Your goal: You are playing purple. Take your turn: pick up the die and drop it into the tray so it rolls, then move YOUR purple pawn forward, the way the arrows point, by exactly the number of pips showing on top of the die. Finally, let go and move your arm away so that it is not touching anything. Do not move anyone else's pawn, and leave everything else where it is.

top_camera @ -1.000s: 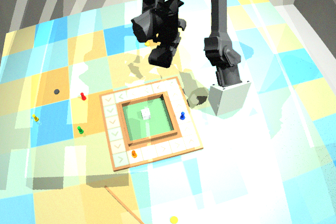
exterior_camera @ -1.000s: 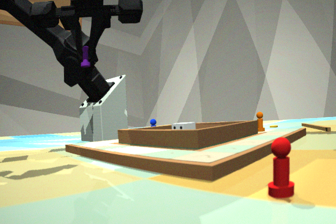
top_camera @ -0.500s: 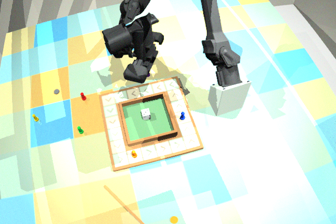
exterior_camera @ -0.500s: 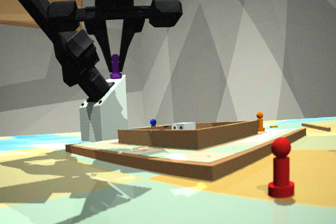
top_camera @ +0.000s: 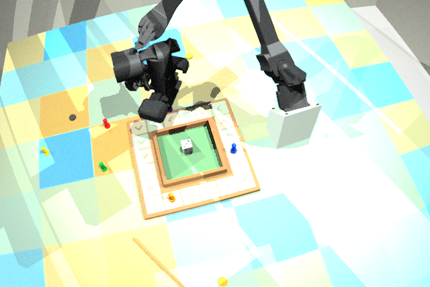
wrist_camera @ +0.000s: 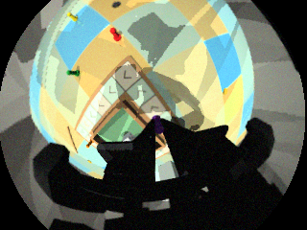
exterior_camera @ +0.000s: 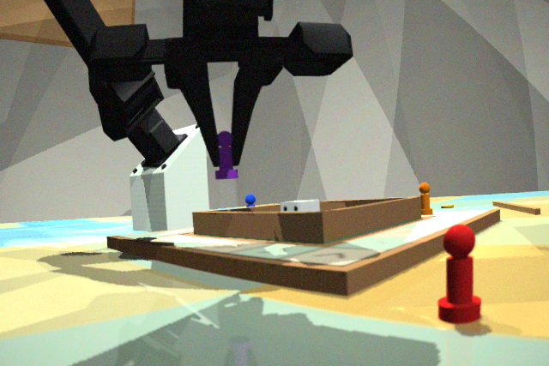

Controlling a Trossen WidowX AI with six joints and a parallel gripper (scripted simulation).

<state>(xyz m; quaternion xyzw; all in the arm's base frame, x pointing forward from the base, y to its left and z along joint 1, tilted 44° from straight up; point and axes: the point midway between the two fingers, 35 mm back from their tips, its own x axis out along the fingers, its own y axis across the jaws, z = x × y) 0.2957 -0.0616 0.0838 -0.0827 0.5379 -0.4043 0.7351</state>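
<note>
Now: the purple pawn 1 cm above my gripper tip. Also, from my gripper tip: white die 10 cm to the left, 4 cm below, 2 cm behind; then green tray 11 cm to the left, 6 cm below, 3 cm behind; then red pawn 18 cm ahead, 5 cm below, 3 cm to the right.
</note>
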